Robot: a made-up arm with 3 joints.
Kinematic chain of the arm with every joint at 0, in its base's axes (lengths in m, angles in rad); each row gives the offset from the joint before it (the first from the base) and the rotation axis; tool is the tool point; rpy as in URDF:
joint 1: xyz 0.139 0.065 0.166 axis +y
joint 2: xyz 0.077 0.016 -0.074 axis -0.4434 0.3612 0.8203
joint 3: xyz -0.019 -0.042 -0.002 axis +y
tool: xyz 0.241 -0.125 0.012 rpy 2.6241 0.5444 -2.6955
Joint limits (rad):
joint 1: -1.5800..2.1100
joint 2: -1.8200..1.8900
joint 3: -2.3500..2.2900
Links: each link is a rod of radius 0.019 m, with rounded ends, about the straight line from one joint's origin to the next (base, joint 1, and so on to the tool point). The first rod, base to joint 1, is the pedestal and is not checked.
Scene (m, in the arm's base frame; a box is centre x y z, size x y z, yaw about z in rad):
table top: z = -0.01
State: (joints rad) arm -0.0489 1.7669 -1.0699
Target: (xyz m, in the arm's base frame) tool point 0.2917 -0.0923 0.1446
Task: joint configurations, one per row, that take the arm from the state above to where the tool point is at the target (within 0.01 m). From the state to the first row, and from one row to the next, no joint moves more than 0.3 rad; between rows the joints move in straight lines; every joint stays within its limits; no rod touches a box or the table.
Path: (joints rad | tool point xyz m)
1: 0.1930 1.4991 -1.1484 | 0.4069 0.2547 0.1758
2: 0.4348 1.2313 -1.2269 | 0.4312 0.1858 0.1539
3: 0.6767 0.9635 -1.3054 | 0.4329 0.1109 0.1245
4: 0.9185 0.6956 -1.3839 | 0.4112 0.0382 0.1005
5: 1.1604 0.4278 -1.4624 | 0.3723 -0.0242 0.0934
6: 1.4022 0.1600 -1.5409 | 0.3282 -0.0694 0.1087
7: 1.6441 -0.1078 -1.6194 | 0.2917 -0.0923 0.1446

